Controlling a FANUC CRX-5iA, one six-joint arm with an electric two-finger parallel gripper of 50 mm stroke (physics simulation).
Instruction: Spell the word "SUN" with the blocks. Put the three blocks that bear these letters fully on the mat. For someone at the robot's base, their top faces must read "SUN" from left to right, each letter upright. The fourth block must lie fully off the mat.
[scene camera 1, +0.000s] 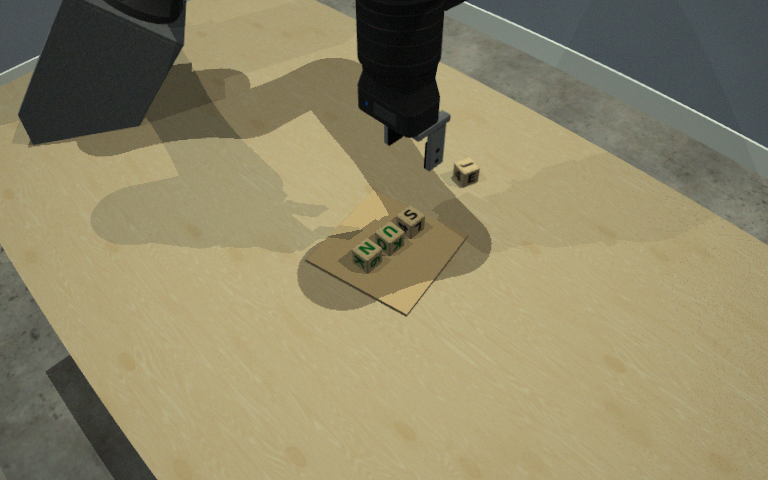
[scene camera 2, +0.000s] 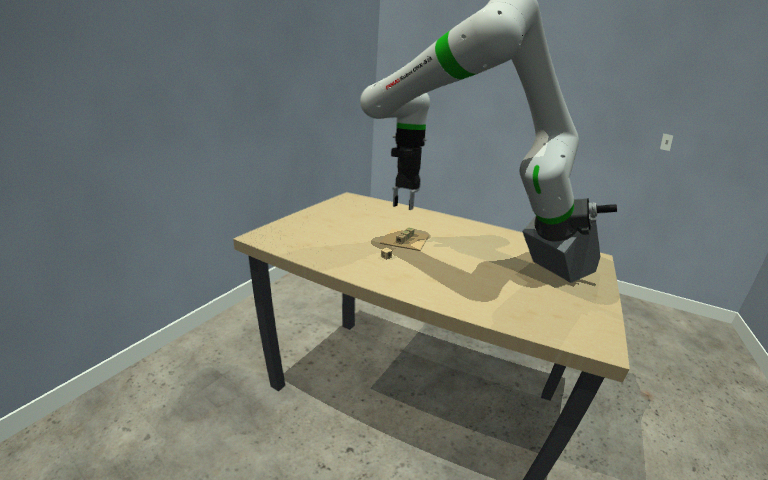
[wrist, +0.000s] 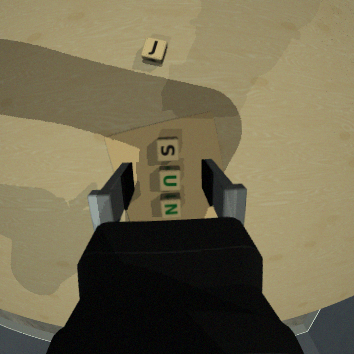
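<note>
Three blocks stand in a row on the tan mat (scene camera 1: 408, 301) (wrist: 200, 137), fully on it: the black S block (scene camera 1: 410, 221) (wrist: 168, 149), the green U block (scene camera 1: 390, 238) (wrist: 170, 179) and the green N block (scene camera 1: 367, 256) (wrist: 171, 207). Seen from the base, the row runs S, U, N from left to right. The letters lie sideways in the wrist view. Narrow gaps show between the blocks. The J block (scene camera 1: 466, 172) (scene camera 2: 386, 253) (wrist: 154, 50) lies off the mat, beyond the S end. My gripper (scene camera 1: 412, 155) (scene camera 2: 403, 207) (wrist: 166, 174) is open and empty, high above the row.
The robot's dark base block (scene camera 1: 107, 73) (scene camera 2: 566, 254) stands at one end of the wooden table (scene camera 1: 254, 350) (scene camera 2: 317, 226). The arm's shadow falls across the mat and the tabletop. Walls rise beyond the table's edges.
</note>
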